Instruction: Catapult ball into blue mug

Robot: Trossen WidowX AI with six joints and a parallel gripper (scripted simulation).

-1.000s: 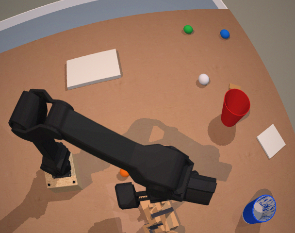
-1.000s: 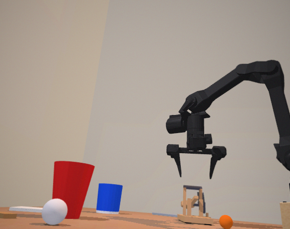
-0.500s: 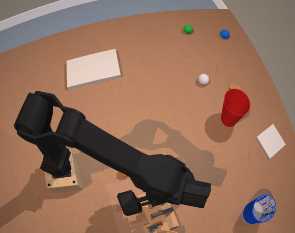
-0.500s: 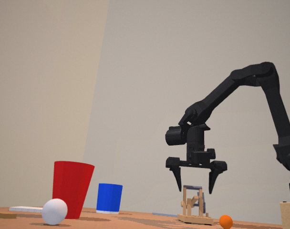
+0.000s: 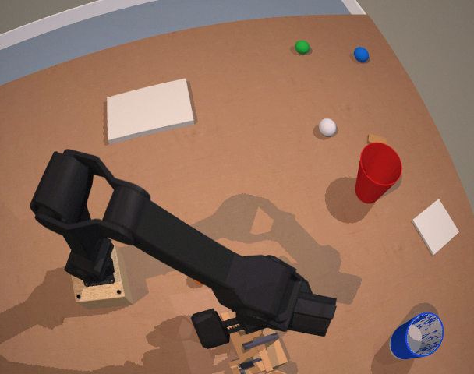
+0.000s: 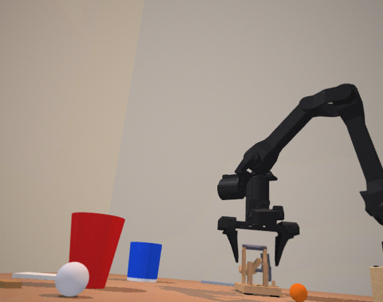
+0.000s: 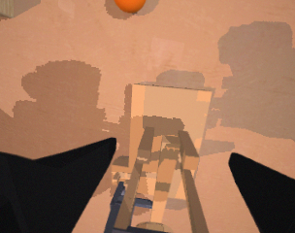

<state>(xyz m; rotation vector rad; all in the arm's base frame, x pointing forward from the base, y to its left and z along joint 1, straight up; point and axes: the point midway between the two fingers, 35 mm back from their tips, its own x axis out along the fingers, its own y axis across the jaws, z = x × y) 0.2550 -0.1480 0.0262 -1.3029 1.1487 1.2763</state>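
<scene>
My gripper tip is now 4 cm to the left of the catapult upright frame and 2 cm below it. Also, from my gripper tip: blue mug 30 cm ahead, 14 cm to the right, 3 cm below; orange ball 7 cm behind, 12 cm to the left, 5 cm below; catapult 1 cm behind, 6 cm to the right, 1 cm below.
</scene>
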